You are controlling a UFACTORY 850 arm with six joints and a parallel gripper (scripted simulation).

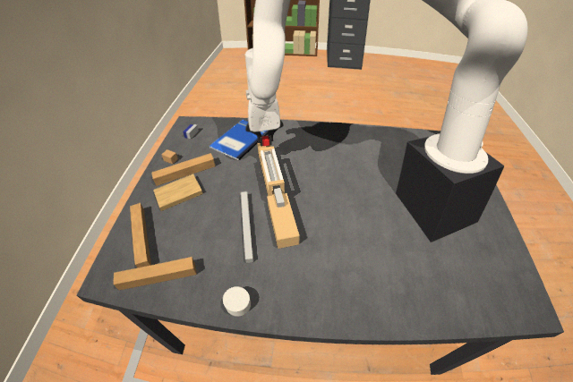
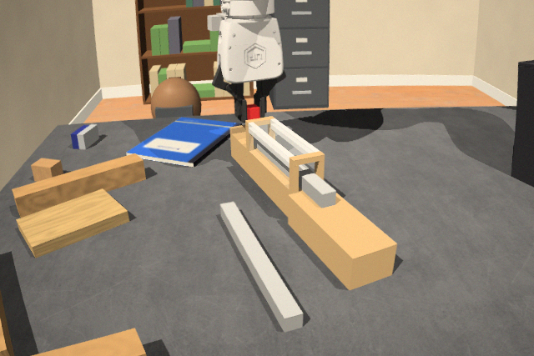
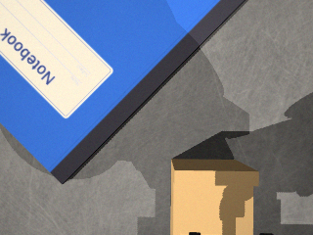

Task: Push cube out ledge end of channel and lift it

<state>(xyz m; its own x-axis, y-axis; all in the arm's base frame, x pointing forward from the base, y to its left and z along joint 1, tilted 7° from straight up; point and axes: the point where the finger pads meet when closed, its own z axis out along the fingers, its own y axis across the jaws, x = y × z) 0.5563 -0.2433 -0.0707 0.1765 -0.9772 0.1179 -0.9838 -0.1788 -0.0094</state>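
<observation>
Right now the tan wooden channel is 2 cm behind my hand, 13 cm to the left of it and 4 cm below it. From my hand the other things lie so: red cube: 1 cm below; then wooden bar: 30 cm ahead, 5 cm to the left, 8 cm below; then long grey stick: 6 cm ahead, 29 cm to the left, 9 cm below.
</observation>
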